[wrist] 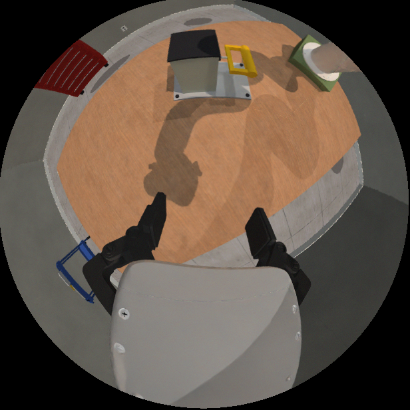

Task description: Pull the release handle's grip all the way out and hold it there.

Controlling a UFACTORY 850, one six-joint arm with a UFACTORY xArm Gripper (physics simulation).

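The release handle's yellow grip (250,61) is a rectangular loop at the upper middle of the wrist view. It stands at the right side of a beige box with a black top (194,46), joined to it by a short thin rod. The box is mounted on a light grey base plate (234,89) with dark bolts at its corners. My gripper (209,211) is open and empty, in the lower middle of the view. It is above the table and well apart from the yellow grip.
The wooden table (215,145) carries the arm's shadow. The arm's green base block (327,83) stands at the upper right. A red slatted cabinet (72,68) stands beyond the table at the upper left. A blue frame-like object (75,280) shows at the lower left, beyond the table edge.
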